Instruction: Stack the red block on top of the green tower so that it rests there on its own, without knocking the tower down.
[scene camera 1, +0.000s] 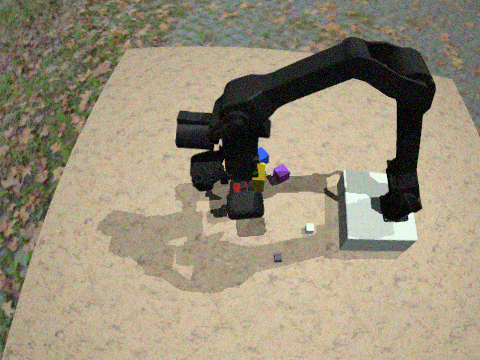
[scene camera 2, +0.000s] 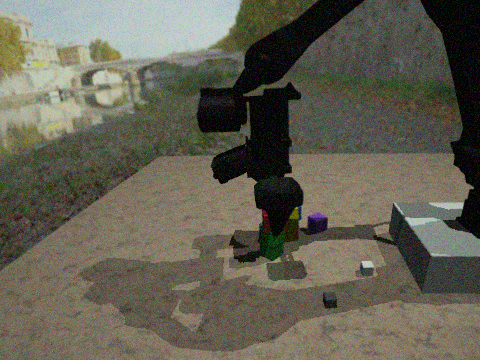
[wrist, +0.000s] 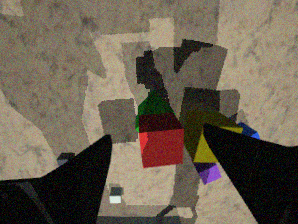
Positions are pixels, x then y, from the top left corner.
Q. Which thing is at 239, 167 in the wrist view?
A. My gripper.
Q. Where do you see a red block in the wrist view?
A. At 161, 136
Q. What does my gripper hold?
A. Nothing.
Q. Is my gripper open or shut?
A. Open.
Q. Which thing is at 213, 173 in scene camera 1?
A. My gripper.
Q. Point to my gripper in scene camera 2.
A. At 272, 222
